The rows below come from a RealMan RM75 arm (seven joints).
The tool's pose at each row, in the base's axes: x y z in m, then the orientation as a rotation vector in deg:
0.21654, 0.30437, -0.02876, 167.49, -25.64, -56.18
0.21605, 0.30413, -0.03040, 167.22, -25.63, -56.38
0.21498, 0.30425, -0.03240, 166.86, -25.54, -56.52
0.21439, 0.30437, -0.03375, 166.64, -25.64, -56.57
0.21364, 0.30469, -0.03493, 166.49, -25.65, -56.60
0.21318, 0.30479, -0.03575, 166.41, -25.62, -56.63
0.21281, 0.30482, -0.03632, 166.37, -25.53, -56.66
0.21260, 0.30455, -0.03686, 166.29, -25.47, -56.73
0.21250, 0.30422, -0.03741, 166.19, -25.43, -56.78
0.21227, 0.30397, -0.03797, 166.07, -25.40, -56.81
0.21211, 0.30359, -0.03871, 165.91, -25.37, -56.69
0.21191, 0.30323, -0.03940, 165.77, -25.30, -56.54
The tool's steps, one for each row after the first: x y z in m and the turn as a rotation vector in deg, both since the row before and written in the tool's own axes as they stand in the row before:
0.00066, 0.00017, 0.00159, -0.20, -0.15, 0.08
0.00033, -0.00007, 0.00225, -0.32, -0.11, 0.07
0.00032, -0.00013, 0.00144, -0.15, -0.05, 0.14
0.00004, -0.00026, 0.00141, -0.12, -0.03, 0.06
0.00011, -0.00008, 0.00094, -0.07, -0.02, 0.01
0.00005, -0.00001, 0.00068, -0.06, -0.02, -0.04
0.00024, 0.00024, 0.00054, -0.08, -0.05, -0.01
0.00034, 0.00027, 0.00048, -0.09, -0.04, 0.01
0.00023, 0.00022, 0.00057, -0.11, -0.03, 0.03
0.00043, 0.00030, 0.00067, -0.18, 0.07, 0.06
0.00036, 0.00030, 0.00065, -0.18, 0.09, 0.03

